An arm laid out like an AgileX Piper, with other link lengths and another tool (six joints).
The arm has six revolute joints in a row. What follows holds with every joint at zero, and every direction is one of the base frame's.
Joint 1 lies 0.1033 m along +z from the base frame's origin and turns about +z.
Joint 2 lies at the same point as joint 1 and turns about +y.
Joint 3 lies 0.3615 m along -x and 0.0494 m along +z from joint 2 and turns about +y.
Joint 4 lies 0.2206 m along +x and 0.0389 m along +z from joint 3 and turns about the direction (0.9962, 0, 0.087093).
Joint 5 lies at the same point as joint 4 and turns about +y.
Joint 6 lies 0.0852 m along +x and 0.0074 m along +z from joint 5 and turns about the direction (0.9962, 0, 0.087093).
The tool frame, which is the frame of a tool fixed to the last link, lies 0.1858 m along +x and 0.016 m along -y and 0.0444 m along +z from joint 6; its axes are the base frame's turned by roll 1.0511, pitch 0.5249 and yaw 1.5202 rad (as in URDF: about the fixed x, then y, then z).
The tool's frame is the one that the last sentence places.
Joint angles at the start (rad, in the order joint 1, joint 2, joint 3, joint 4, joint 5, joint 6):
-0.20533, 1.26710, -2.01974, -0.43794, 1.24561, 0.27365
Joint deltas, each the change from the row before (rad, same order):
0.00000, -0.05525, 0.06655, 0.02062, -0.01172, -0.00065
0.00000, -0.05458, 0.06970, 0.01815, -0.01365, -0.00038
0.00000, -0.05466, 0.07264, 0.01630, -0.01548, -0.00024
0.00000, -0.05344, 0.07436, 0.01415, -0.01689, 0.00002
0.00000, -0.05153, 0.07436, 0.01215, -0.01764, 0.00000
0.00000, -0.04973, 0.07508, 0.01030, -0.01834, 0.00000
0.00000, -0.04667, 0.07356, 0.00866, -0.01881, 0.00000
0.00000, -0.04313, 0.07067, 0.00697, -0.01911, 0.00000
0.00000, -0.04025, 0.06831, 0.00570, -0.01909, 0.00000
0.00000, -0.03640, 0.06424, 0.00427, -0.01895, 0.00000
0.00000, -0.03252, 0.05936, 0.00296, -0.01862, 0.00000
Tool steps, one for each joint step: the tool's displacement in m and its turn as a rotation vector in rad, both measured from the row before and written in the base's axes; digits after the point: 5 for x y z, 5 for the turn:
-0.01410, 0.00813, -0.00687, 0.00967, -0.00111, 0.01876
-0.01349, 0.00755, -0.00865, 0.00846, 0.00103, 0.01711
-0.01312, 0.00713, -0.01022, 0.00747, 0.00228, 0.01592
-0.01235, 0.00654, -0.01176, 0.00659, 0.00394, 0.01438
-0.01148, 0.00594, -0.01292, 0.00565, 0.00530, 0.01292
-0.01058, 0.00536, -0.01428, 0.00495, 0.00727, 0.01160
-0.00940, 0.00476, -0.01501, 0.00424, 0.00848, 0.01043
-0.00822, 0.00415, -0.01518, 0.00333, 0.00900, 0.00926
-0.00730, 0.00367, -0.01540, 0.00277, 0.00962, 0.00835
-0.00622, 0.00313, -0.01499, 0.00192, 0.00968, 0.00737
-0.00524, 0.00264, -0.01416, 0.00101, 0.00915, 0.00649

